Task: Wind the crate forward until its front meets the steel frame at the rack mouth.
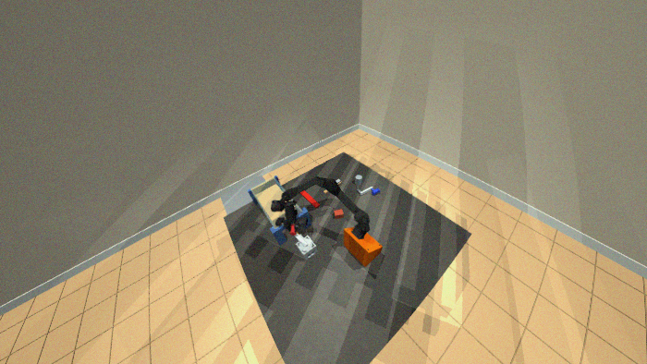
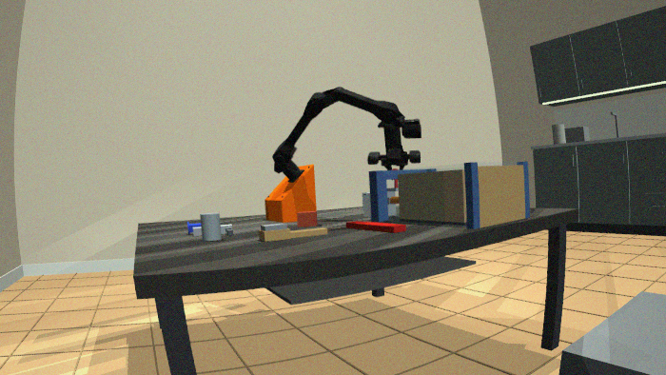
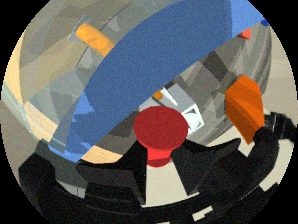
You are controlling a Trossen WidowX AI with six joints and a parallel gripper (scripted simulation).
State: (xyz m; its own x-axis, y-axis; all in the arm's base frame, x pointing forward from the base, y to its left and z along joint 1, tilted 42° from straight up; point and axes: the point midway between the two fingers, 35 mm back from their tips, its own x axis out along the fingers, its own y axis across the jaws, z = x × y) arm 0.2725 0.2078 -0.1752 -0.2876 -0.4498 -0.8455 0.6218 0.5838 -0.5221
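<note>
The grey winch is 10 cm below my gripper tip, 10 cm behind it and 3 cm to the right of it. From my gripper tip the other things lie so: wooden-handled tool (50 cm to the right, 26 cm ahead, 11 cm below); clear-panelled cubby (32 cm ahead, 1 cm to the right, 1 cm below); flat red bar (28 cm ahead, 27 cm to the right, 12 cm below).
</note>
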